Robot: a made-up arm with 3 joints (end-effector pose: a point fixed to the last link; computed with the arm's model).
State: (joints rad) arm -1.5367 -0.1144 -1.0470
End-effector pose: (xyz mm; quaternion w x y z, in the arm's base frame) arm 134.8 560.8 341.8 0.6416 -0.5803 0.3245 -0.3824
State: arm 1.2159 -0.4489 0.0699
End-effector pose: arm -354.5 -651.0 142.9 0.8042 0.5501 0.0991 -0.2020
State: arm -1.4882 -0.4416 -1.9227
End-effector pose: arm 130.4 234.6 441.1 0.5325 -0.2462 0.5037 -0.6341
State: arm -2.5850 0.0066 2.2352
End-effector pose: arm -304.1 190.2 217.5 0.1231 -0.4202 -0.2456 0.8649
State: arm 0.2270 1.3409 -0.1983
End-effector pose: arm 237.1 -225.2 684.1 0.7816 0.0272 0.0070 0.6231
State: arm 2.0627 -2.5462 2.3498
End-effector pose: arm -59.3 -157.5 480.5 0.8149 -0.3560 0.1773 -0.4216
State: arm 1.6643 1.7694 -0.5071
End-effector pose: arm 248.3 -676.9 163.2 0.5564 0.3228 -0.4468 0.6218
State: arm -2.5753 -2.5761 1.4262
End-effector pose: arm 124.8 -359.2 -434.2 0.5442 0.3781 0.7484 0.0277
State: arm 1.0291 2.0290 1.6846
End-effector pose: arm 401.3 -172.8 -3.7 0.0058 -0.7246 0.6212 -0.2982
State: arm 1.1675 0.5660 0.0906
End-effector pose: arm -41.2 -705.1 27.4 0.7934 0.5392 -0.1900 0.2088
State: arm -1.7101 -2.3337 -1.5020
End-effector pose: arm -513.8 414.8 -61.6 0.6620 0.1949 -0.3312 -0.6435
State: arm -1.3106 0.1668 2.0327
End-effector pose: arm -309.4 -67.4 338.0 0.4591 -0.2636 -0.6450 0.5511
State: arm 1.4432 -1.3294 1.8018
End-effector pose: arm -453.0 -34.7 407.2 0.6863 -0.0402 -0.2102 -0.6951
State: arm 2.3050 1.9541 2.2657
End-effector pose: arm 329.7 57.7 58.0 0.5895 -0.5217 0.5270 0.3202
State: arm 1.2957 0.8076 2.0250
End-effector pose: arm -41.7 -112.7 -308.4 0.1873 0.5597 -0.7475 -0.3047
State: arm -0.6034 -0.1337 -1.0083
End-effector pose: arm 116.9 103.4 683.8 0.8438 -0.2288 0.4428 -0.1991
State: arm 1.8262 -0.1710 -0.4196
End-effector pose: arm -101.1 -584.9 -355.8 0.5816 0.7821 0.1929 0.1132
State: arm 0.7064 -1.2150 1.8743
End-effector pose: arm -476.8 182.5 280.0 0.6153 -0.2635 -0.5039 -0.5460
